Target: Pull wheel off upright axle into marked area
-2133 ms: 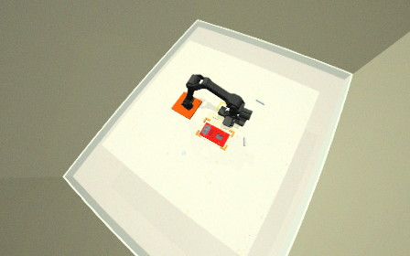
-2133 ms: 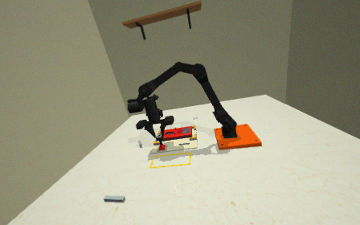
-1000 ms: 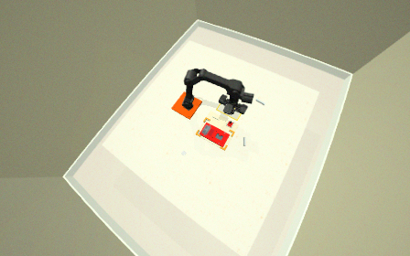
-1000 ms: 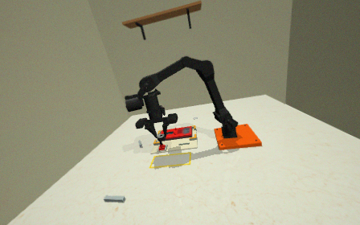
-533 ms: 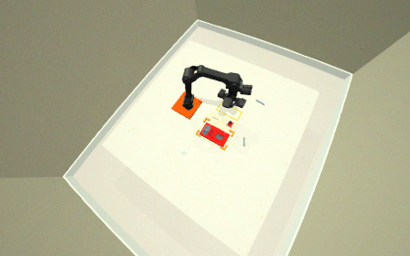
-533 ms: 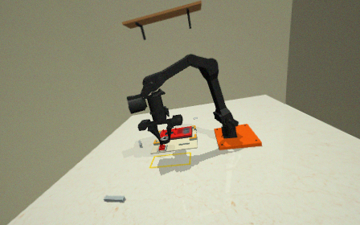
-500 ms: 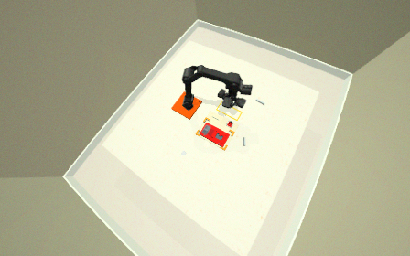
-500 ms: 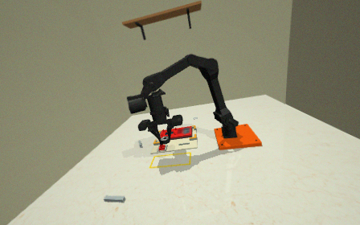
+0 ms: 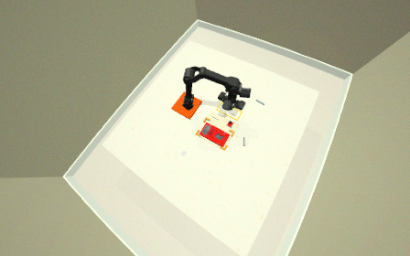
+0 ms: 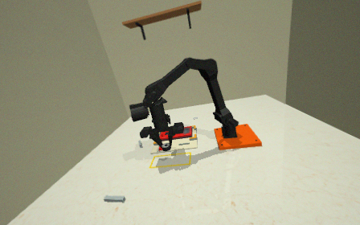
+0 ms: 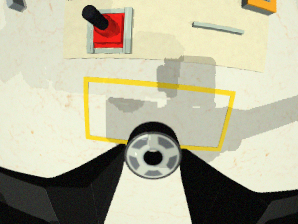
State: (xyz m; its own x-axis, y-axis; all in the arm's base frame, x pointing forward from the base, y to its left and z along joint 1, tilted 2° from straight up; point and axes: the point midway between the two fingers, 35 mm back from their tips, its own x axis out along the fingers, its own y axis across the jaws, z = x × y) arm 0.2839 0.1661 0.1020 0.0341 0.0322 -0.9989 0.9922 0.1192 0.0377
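Right now the wheel is right at my gripper tip. The rest, counted from my gripper tip: pale base board: 20 cm to the right, 6 cm below, 3 cm ahead.
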